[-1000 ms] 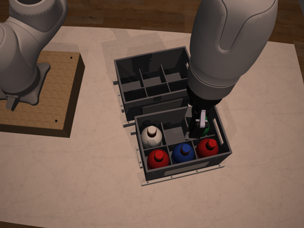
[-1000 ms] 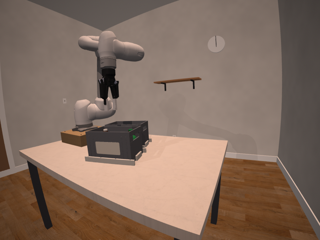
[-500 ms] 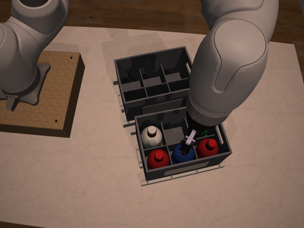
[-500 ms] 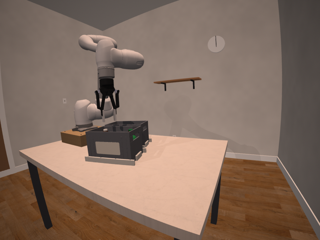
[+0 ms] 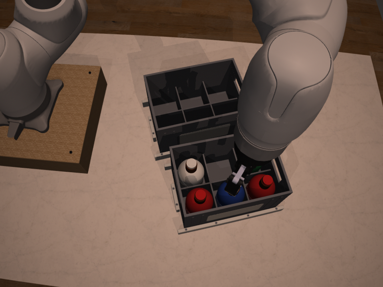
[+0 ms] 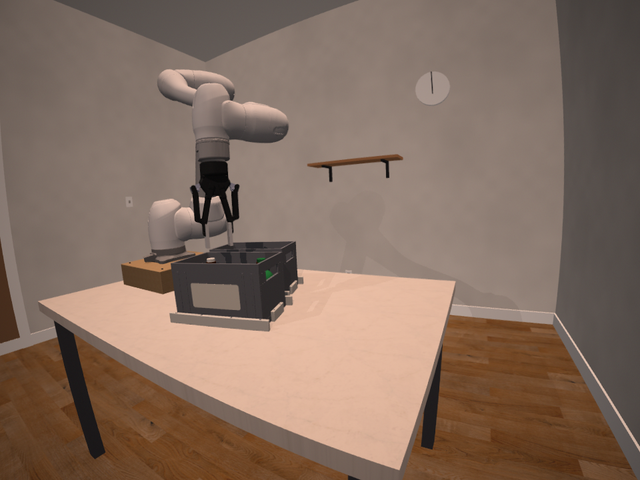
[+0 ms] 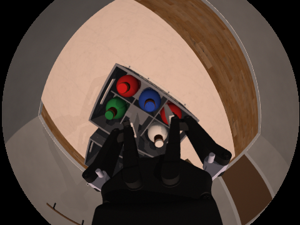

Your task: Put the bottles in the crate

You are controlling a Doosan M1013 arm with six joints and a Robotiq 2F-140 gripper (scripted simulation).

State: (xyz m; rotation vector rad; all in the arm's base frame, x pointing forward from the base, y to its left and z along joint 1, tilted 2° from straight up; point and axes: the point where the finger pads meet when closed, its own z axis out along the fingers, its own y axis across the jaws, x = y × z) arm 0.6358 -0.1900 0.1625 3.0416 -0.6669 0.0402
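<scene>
Now: the blue bottle 160 mm below my hand. The rest, counted from my hand: green bottle 50 mm ahead, 110 mm to the left, 160 mm below; then pick list 190 mm behind, 390 mm to the left, 240 mm below; then white bottle 110 mm behind, 50 mm to the left, 160 mm below.
</scene>
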